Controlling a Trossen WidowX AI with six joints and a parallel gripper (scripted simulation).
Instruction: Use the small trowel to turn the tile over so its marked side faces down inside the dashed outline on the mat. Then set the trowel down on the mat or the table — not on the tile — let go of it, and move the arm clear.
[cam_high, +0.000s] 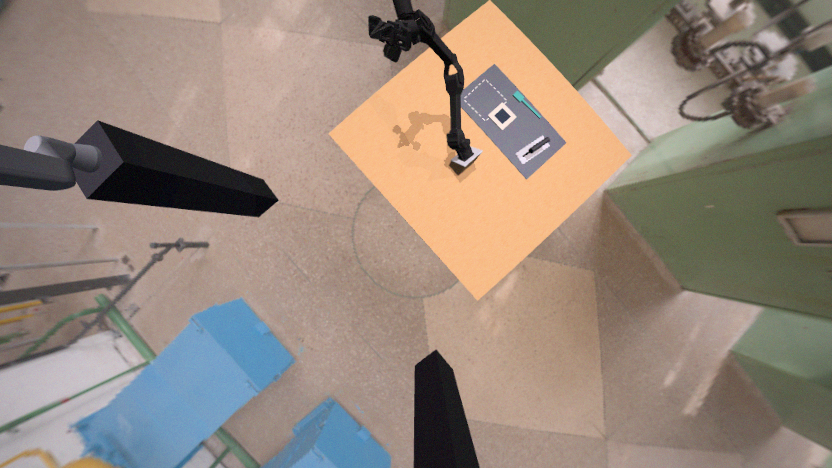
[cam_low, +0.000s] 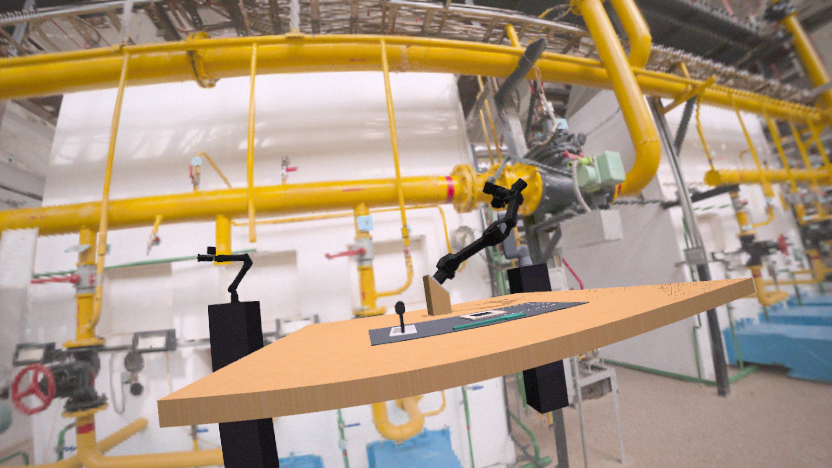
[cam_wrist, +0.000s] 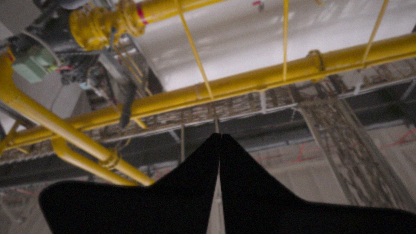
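Right now the small trowel is 630 mm to the right of my gripper tip, 570 mm below it and 540 mm ahead of it. From my gripper tip the other things lie so: grey mat 620 mm below, 570 mm ahead, 410 mm to the right; teal trowel 700 mm ahead, 600 mm below, 380 mm to the right; tile 600 mm below, 540 mm ahead, 370 mm to the right.
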